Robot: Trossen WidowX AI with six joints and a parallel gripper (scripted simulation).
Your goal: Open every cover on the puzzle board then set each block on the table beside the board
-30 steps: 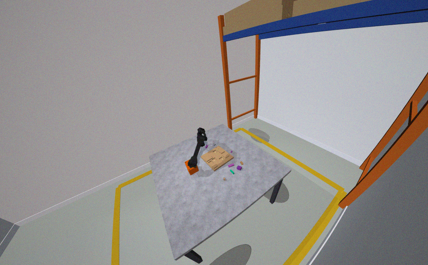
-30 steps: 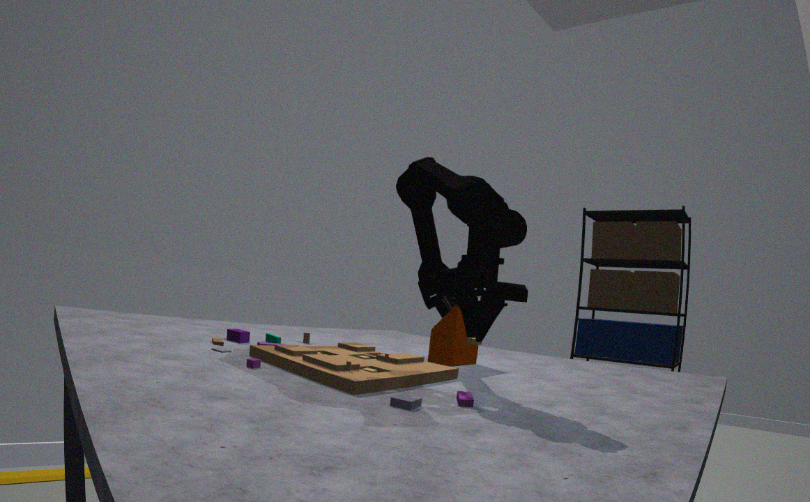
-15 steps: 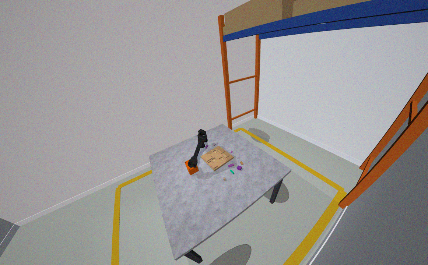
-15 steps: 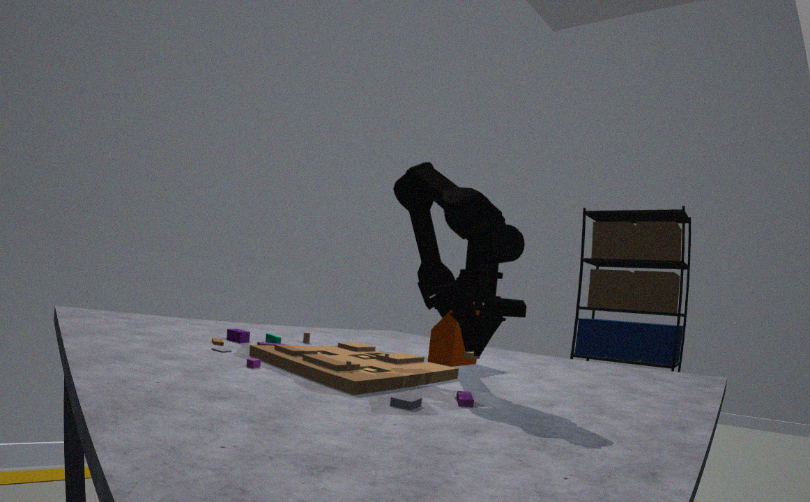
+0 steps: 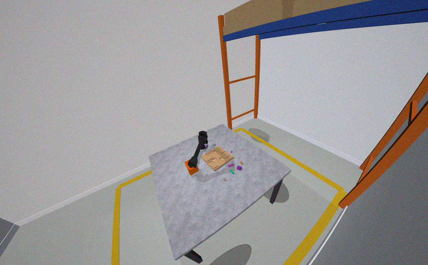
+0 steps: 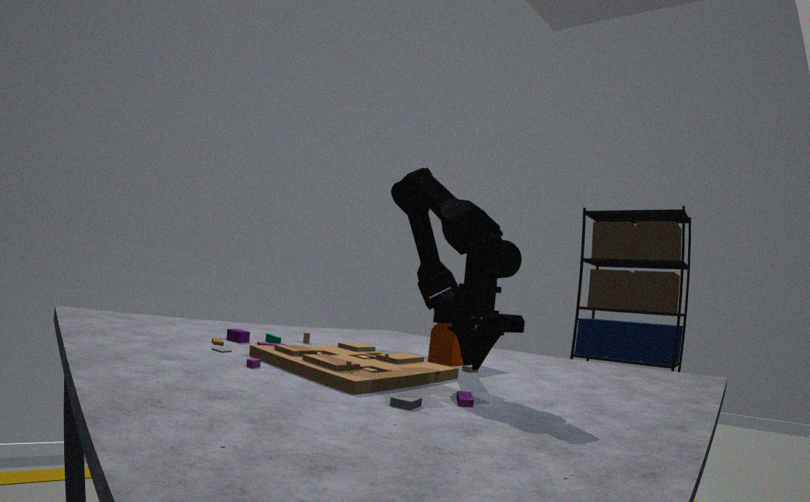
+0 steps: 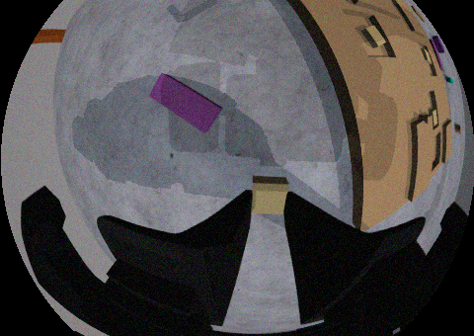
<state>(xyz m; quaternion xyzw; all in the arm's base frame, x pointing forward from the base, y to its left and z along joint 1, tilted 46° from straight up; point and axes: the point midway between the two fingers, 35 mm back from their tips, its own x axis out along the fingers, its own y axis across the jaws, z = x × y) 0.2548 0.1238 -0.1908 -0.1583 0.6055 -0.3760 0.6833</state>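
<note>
My gripper tip is now 240 mm to the left of the tan puzzle board, 60 mm short of it and 20 mm above it.
</note>
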